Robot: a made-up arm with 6 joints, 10 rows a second.
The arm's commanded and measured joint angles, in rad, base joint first. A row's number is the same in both.
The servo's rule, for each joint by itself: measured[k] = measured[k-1] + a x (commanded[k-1-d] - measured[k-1]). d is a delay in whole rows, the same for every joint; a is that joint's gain. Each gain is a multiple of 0.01, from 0.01 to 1. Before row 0 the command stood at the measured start. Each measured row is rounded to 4 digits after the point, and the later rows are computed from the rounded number. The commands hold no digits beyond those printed.
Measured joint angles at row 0: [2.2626 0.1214 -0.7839 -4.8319 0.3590 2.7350]
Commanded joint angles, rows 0 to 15: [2.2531 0.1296 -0.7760 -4.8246 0.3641 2.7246]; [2.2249 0.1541 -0.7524 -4.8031 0.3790 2.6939]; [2.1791 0.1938 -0.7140 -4.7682 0.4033 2.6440]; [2.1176 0.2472 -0.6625 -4.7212 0.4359 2.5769]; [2.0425 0.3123 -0.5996 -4.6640 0.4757 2.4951]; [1.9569 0.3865 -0.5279 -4.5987 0.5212 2.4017]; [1.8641 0.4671 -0.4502 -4.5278 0.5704 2.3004]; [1.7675 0.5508 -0.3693 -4.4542 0.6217 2.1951]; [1.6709 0.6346 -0.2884 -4.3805 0.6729 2.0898]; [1.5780 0.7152 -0.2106 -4.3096 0.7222 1.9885]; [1.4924 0.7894 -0.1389 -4.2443 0.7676 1.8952]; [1.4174 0.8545 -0.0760 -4.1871 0.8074 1.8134]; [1.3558 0.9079 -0.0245 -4.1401 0.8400 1.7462]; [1.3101 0.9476 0.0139 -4.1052 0.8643 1.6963]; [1.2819 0.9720 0.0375 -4.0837 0.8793 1.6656]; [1.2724 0.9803 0.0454 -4.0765 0.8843 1.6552]
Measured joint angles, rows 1 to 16: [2.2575 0.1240 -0.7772 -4.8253 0.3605 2.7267]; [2.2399 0.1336 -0.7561 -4.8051 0.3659 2.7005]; [2.2071 0.1529 -0.7203 -4.7715 0.3767 2.6553]; [2.1588 0.1831 -0.6712 -4.7257 0.3939 2.5926]; [2.0960 0.2244 -0.6103 -4.6696 0.4176 2.5146]; [2.0209 0.2763 -0.5403 -4.6051 0.4476 2.4243]; [1.9362 0.3374 -0.4637 -4.5348 0.4832 2.3252]; [1.8451 0.4057 -0.3835 -4.4615 0.5234 2.2211]; [1.7510 0.4789 -0.3027 -4.3878 0.5668 2.1161]; [1.6576 0.5545 -0.2244 -4.3166 0.6119 2.0140]; [1.5684 0.6297 -0.1517 -4.2508 0.6571 1.9190]; [1.4869 0.7016 -0.0874 -4.1928 0.7007 1.8345]; [1.4161 0.7676 -0.0339 -4.1448 0.7411 1.7639]; [1.3589 0.8252 0.0067 -4.1088 0.7768 1.7098]; [1.3173 0.8722 0.0329 -4.0860 0.8065 1.6744]; [1.2931 0.9068 0.0435 -4.0774 0.8291 1.6590]
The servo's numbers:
d 0
a 0.54 0.32 0.85 0.91 0.29 0.80

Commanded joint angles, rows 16 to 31: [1.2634 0.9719 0.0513 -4.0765 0.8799 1.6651]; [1.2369 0.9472 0.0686 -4.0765 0.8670 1.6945]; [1.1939 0.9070 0.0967 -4.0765 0.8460 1.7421]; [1.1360 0.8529 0.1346 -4.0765 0.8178 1.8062]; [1.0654 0.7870 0.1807 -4.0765 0.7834 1.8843]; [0.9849 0.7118 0.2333 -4.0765 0.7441 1.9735]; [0.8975 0.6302 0.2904 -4.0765 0.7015 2.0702]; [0.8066 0.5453 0.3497 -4.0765 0.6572 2.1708]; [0.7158 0.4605 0.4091 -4.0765 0.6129 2.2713]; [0.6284 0.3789 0.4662 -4.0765 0.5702 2.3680]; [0.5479 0.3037 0.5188 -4.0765 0.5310 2.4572]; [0.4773 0.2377 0.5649 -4.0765 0.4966 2.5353]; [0.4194 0.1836 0.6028 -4.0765 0.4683 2.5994]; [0.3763 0.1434 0.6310 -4.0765 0.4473 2.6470]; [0.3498 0.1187 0.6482 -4.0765 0.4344 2.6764]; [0.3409 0.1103 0.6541 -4.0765 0.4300 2.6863]
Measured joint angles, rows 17 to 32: [1.2771 0.9276 0.0501 -4.0766 0.8438 1.6639]; [1.2554 0.9339 0.0658 -4.0765 0.8505 1.6884]; [1.2222 0.9253 0.0921 -4.0765 0.8492 1.7314]; [1.1757 0.9021 0.1282 -4.0765 0.8401 1.7912]; [1.1161 0.8653 0.1728 -4.0765 0.8237 1.8657]; [1.0453 0.8162 0.2242 -4.0765 0.8006 1.9519]; [0.9655 0.7567 0.2805 -4.0765 0.7719 2.0465]; [0.8797 0.6891 0.3393 -4.0765 0.7386 2.1459]; [0.7912 0.6159 0.3986 -4.0765 0.7021 2.2462]; [0.7033 0.5401 0.4561 -4.0765 0.6638 2.3436]; [0.6194 0.4645 0.5094 -4.0765 0.6253 2.4345]; [0.5427 0.3919 0.5566 -4.0765 0.5880 2.5151]; [0.4761 0.3252 0.5959 -4.0765 0.5533 2.5825]; [0.4222 0.2670 0.6257 -4.0765 0.5226 2.6341]; [0.3831 0.2195 0.6448 -4.0765 0.4970 2.6679]; [0.3603 0.1846 0.6527 -4.0765 0.4776 2.6826]
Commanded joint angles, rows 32 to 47: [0.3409 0.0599 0.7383 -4.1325 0.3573 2.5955]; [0.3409 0.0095 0.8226 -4.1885 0.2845 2.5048]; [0.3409 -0.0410 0.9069 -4.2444 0.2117 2.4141]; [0.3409 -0.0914 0.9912 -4.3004 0.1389 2.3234]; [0.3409 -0.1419 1.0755 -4.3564 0.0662 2.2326]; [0.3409 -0.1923 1.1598 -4.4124 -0.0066 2.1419]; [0.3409 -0.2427 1.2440 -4.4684 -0.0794 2.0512]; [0.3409 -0.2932 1.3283 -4.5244 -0.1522 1.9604]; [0.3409 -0.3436 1.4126 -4.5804 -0.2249 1.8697]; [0.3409 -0.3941 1.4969 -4.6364 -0.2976 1.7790]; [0.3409 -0.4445 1.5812 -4.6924 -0.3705 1.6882]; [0.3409 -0.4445 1.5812 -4.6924 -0.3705 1.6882]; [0.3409 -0.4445 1.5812 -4.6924 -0.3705 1.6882]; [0.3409 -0.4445 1.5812 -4.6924 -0.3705 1.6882]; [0.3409 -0.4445 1.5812 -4.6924 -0.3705 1.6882]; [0.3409 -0.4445 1.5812 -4.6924 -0.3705 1.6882]
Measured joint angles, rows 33 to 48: [0.3498 0.1447 0.7255 -4.1275 0.4427 2.6129]; [0.3450 0.1014 0.8080 -4.1830 0.3968 2.5264]; [0.3428 0.0558 0.8921 -4.2389 0.3431 2.4366]; [0.3418 0.0087 0.9763 -4.2949 0.2839 2.3460]; [0.3413 -0.0395 1.0606 -4.3509 0.2208 2.2553]; [0.3411 -0.0884 1.1449 -4.4069 0.1549 2.1646]; [0.3410 -0.1378 1.2291 -4.4629 0.0870 2.0739]; [0.3409 -0.1875 1.3134 -4.5189 0.0176 1.9831]; [0.3409 -0.2375 1.3977 -4.5749 -0.0527 1.8924]; [0.3409 -0.2876 1.4820 -4.6309 -0.1237 1.8017]; [0.3409 -0.3378 1.5663 -4.6869 -0.1953 1.7109]; [0.3409 -0.3719 1.5790 -4.6919 -0.2461 1.6927]; [0.3409 -0.3951 1.5809 -4.6924 -0.2822 1.6891]; [0.3409 -0.4109 1.5812 -4.6924 -0.3078 1.6884]; [0.3409 -0.4217 1.5812 -4.6924 -0.3260 1.6882]; [0.3409 -0.4290 1.5812 -4.6924 -0.3389 1.6882]
